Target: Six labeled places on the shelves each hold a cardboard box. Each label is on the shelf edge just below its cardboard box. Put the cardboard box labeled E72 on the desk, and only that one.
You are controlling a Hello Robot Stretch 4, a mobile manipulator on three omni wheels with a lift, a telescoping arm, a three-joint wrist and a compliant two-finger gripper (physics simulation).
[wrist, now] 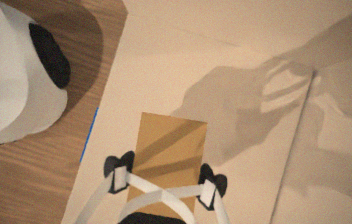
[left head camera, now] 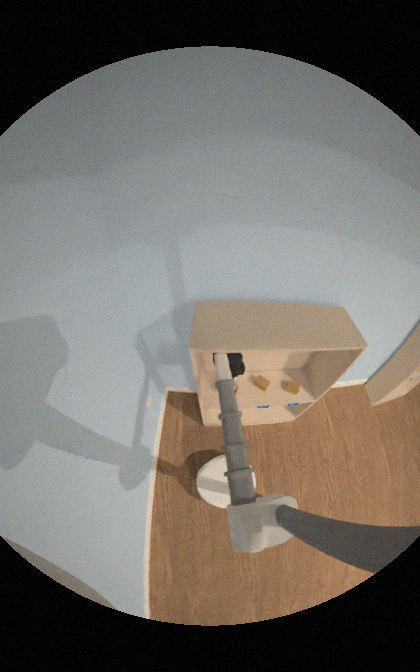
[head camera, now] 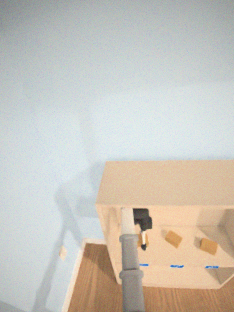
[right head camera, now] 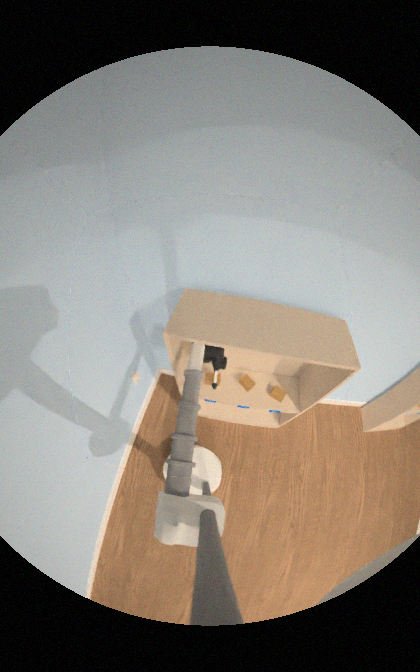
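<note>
A cardboard box (head camera: 139,241) (right head camera: 208,379) (wrist: 170,142) is at the left place of the shelf unit. A blue label (head camera: 144,265) (right head camera: 210,400) (wrist: 89,135) is on the shelf edge at this place; its text is unreadable. My gripper (head camera: 144,245) (right head camera: 215,385) (wrist: 166,170) is shut on this box, with a dark fingertip against each side. The box's shadow lies apart from it on the board, so it seems slightly raised. Two other cardboard boxes, a middle one (head camera: 173,238) (left head camera: 261,382) (right head camera: 247,382) and a right one (head camera: 209,246) (left head camera: 292,386) (right head camera: 277,393), stand on the same shelf.
The shelf unit's top board (head camera: 165,182) (left head camera: 275,325) (right head camera: 265,320) is above my wrist, and its left side panel is close to my arm. Another shelf unit (left head camera: 392,377) (right head camera: 387,407) stands at the right. A wall is at the left. My white base (left head camera: 212,482) (right head camera: 207,465) is on the floor.
</note>
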